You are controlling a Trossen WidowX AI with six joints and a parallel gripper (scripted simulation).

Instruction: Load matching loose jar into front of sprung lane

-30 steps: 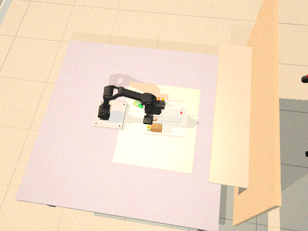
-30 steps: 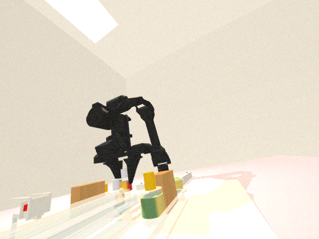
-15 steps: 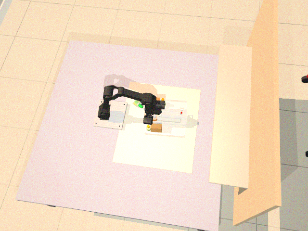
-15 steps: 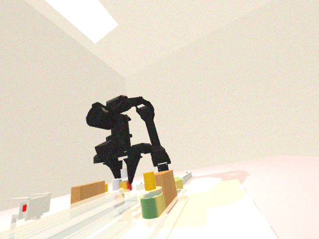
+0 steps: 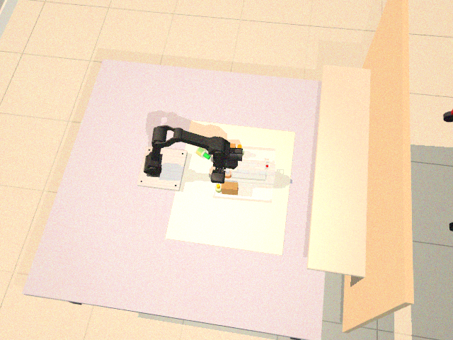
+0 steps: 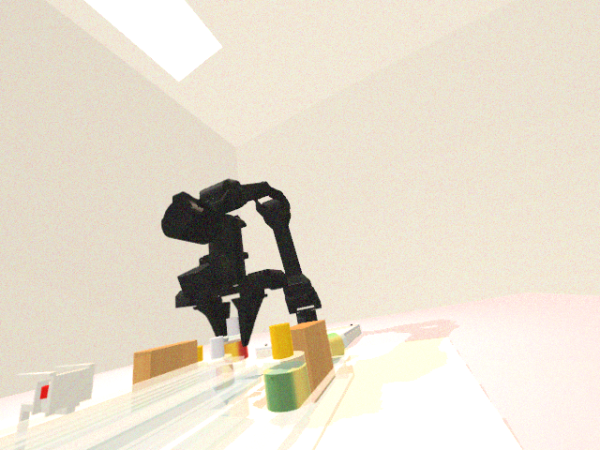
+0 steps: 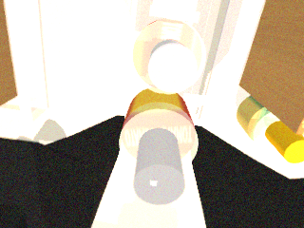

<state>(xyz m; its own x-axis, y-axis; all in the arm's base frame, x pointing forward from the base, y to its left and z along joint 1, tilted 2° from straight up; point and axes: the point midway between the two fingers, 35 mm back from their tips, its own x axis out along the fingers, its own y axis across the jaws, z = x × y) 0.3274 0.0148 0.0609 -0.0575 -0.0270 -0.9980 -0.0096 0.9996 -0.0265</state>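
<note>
The clear lane rack is 140 mm ahead of my gripper tip, 40 mm below it and 30 mm to the left of it. Also, from my gripper tip: red marker (220 mm ahead, 40 mm to the left, 20 mm above); tall shelf wall (620 mm ahead, 340 mm above, 50 mm to the right).
</note>
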